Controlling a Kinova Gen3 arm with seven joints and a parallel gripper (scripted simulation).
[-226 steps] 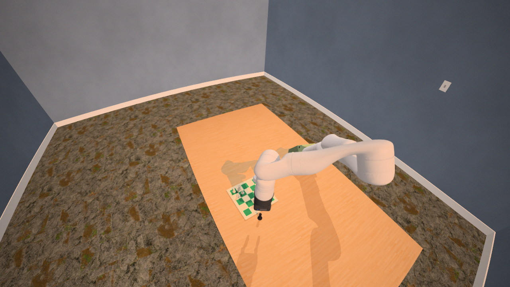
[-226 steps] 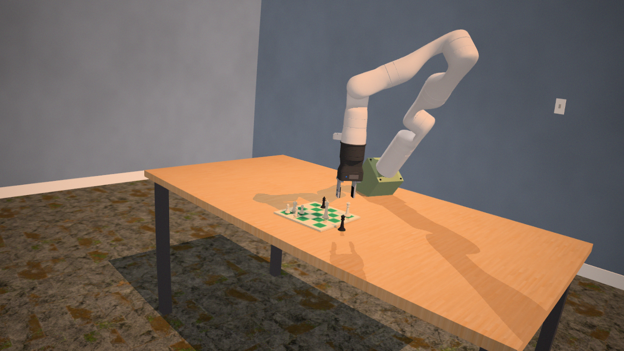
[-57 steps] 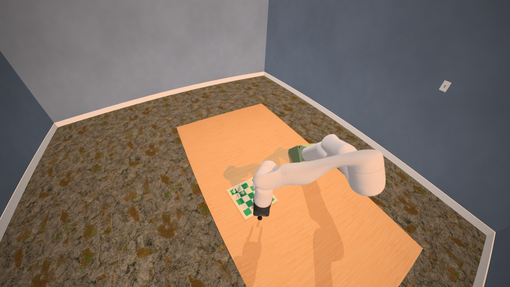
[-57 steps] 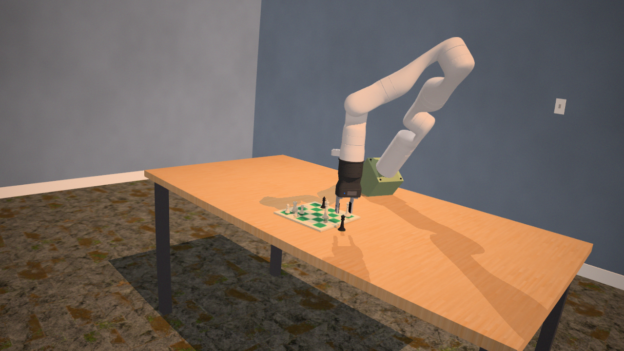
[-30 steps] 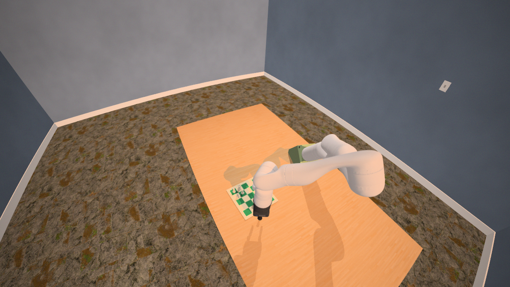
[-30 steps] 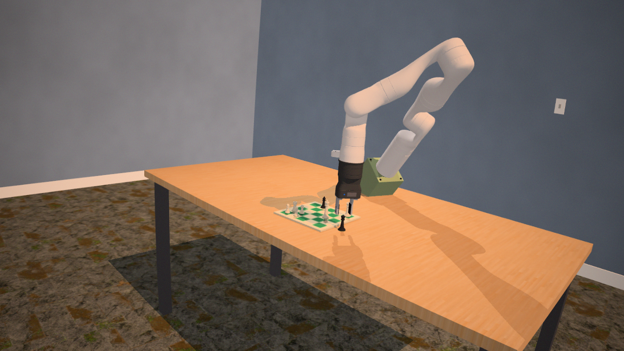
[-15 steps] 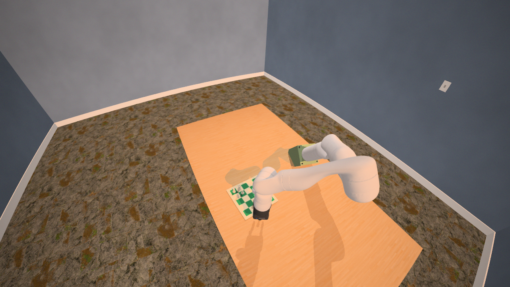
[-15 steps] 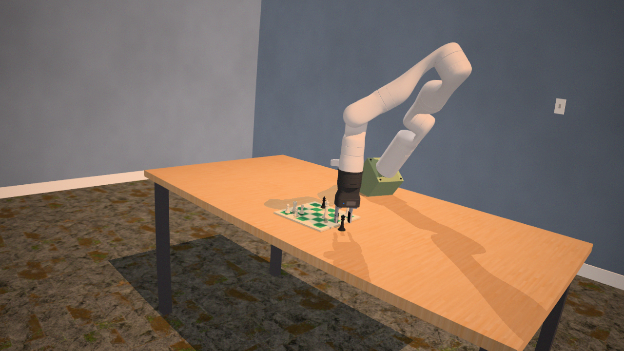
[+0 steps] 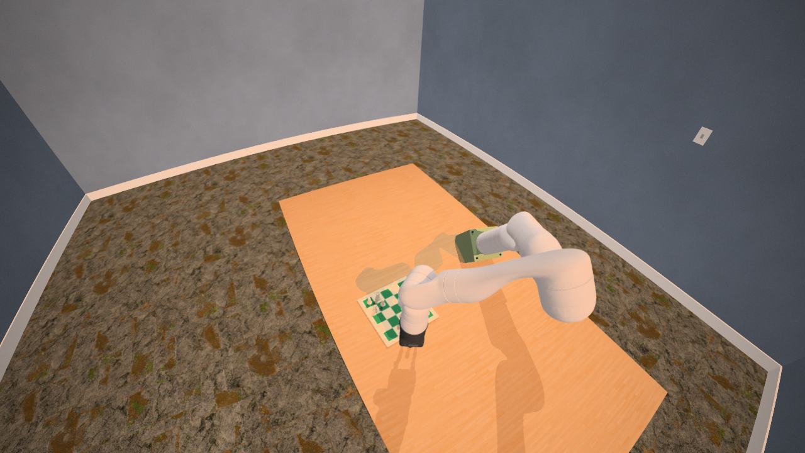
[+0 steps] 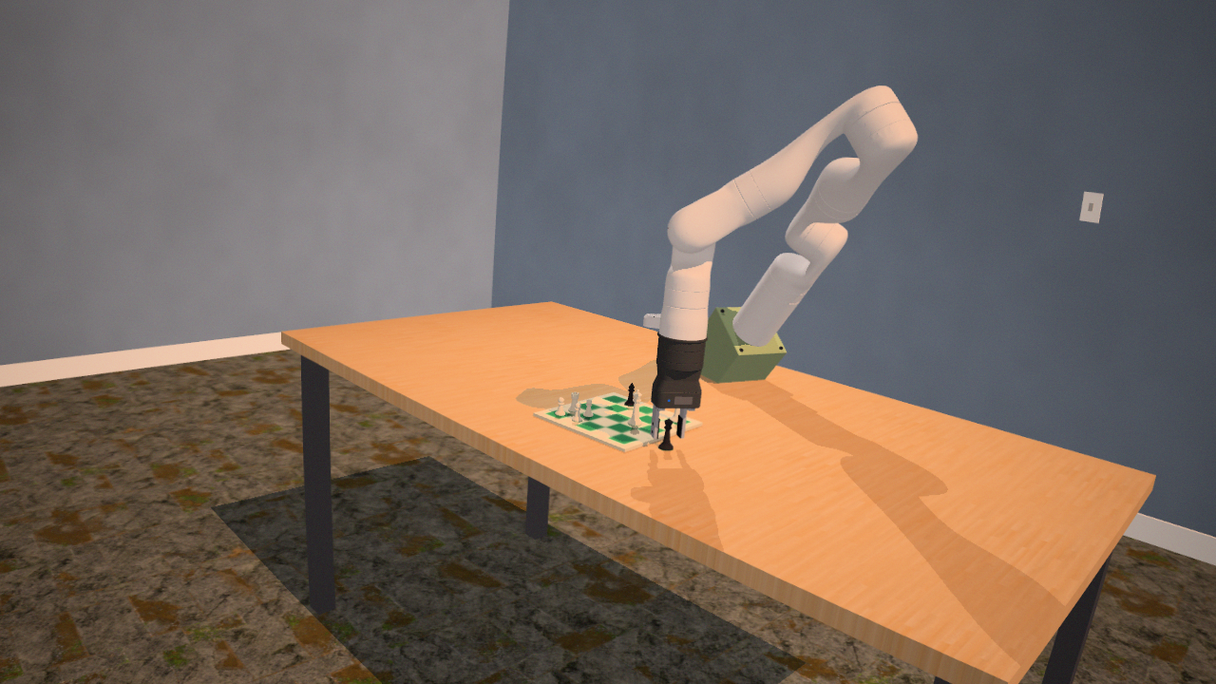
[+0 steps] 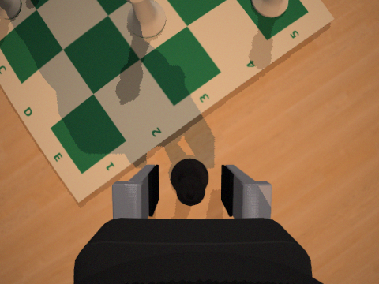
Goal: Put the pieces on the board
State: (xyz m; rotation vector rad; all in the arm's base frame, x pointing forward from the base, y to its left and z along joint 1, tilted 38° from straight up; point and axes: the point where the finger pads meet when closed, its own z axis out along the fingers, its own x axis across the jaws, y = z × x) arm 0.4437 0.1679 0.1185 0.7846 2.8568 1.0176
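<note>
The black queen is 1 cm below my hand. The rest, counted from my hand: white king 11 cm to the right, 2 cm behind; then chessboard 14 cm to the right, 4 cm below, 2 cm behind; then black bishop 19 cm to the right, 9 cm behind, 1 cm below.
</note>
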